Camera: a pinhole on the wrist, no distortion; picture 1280 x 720 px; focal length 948.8 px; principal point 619.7 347.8 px. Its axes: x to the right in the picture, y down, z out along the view. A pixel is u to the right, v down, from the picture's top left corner.
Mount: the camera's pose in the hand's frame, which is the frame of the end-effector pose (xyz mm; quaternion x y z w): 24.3 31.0 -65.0 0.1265 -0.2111 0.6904 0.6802
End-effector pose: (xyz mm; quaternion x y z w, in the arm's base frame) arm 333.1 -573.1 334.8 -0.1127 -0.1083 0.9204 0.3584
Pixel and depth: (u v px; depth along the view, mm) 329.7 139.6 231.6
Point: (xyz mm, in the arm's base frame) 352.9 -450.4 473.7
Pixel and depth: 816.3 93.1 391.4
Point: 232.0 -498.9 659.6
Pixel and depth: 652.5 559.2 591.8
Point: 472.0 -584.7 846.8
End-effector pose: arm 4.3 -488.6 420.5 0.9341 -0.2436 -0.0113 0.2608
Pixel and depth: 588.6 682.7 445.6
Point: -116.4 -411.2 49.5
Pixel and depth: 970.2 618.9 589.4
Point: -246.2 -609.9 -86.5
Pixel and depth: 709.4 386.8 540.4
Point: -34.9 -538.5 -43.8
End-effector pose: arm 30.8 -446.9 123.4 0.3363 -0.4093 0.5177 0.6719
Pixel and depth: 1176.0 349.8 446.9
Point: -119.0 -842.5 287.7
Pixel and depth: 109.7 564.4 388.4
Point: 307.0 -715.7 99.8
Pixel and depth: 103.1 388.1 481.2
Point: 390.0 -769.4 179.3
